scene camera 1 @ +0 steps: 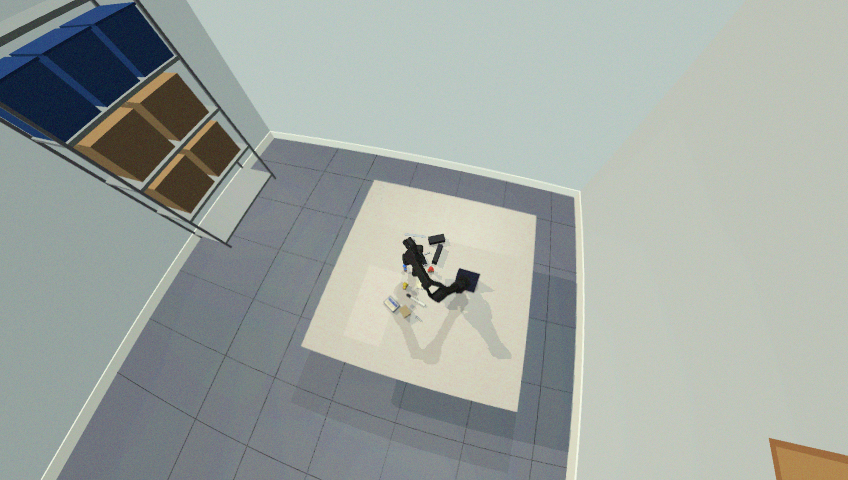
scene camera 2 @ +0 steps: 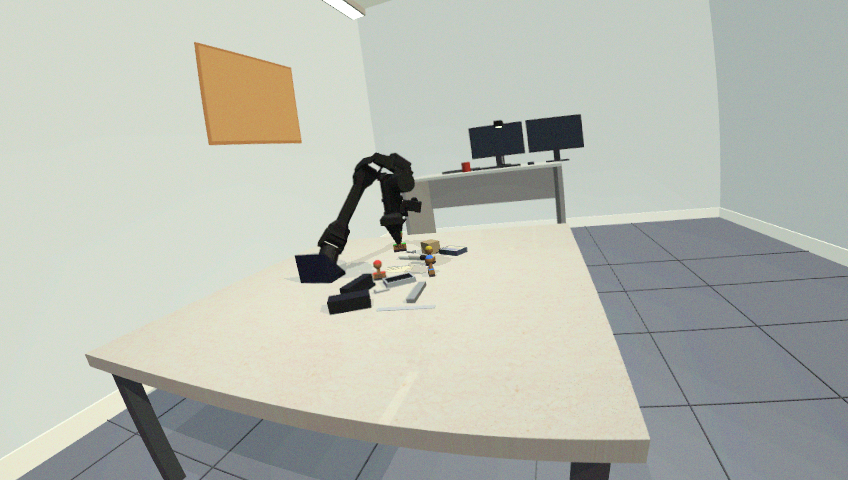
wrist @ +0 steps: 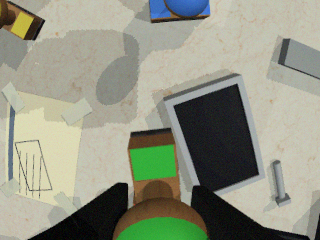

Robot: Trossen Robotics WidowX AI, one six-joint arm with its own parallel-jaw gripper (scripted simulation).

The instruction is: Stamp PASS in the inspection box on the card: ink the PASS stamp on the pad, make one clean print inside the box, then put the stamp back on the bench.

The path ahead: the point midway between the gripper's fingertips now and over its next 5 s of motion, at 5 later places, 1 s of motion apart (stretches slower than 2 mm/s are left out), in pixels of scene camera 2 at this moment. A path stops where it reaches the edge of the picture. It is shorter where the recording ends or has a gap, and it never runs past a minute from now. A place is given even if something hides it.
My gripper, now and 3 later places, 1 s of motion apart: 399,243; 394,260; 397,275; 396,271
